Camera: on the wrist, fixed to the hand. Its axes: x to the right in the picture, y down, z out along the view.
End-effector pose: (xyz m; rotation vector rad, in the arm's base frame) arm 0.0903 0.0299 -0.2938 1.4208 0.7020 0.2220
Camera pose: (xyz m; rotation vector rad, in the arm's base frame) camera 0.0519 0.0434 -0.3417 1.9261 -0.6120 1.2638
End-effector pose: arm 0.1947 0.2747 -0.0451 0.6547 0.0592 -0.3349
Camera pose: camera 0.1717 0.2571 -0.1009 0.7481 -0.5701 1.1277
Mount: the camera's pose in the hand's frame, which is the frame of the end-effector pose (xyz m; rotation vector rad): -0.0078 -0.0533 -0.0324 0.2408 -0.0967 1.5412
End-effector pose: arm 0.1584 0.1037 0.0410 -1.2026 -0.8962 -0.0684
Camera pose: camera 0.1453 0.0525 0.0750 -1.3841 0.1289 1.2933
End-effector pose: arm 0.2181 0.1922 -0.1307 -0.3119 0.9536 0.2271
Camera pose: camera 0.2064 0.1305 -0.1332 0.7252 0.9383 1.4940
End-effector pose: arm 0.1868 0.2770 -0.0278 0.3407 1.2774 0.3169
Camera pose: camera 0.1557 0.2277 -0.0515 1.5092 0.7188 1.4116
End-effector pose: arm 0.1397 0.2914 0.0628 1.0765 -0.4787 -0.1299
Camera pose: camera 0.1537 0.2949 0.0016 0.6836 -1.3052 1.2576
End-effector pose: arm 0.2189 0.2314 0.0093 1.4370 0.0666 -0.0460
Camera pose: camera 0.2067 0.2564 -0.0471 1.3892 -1.1486 1.1606
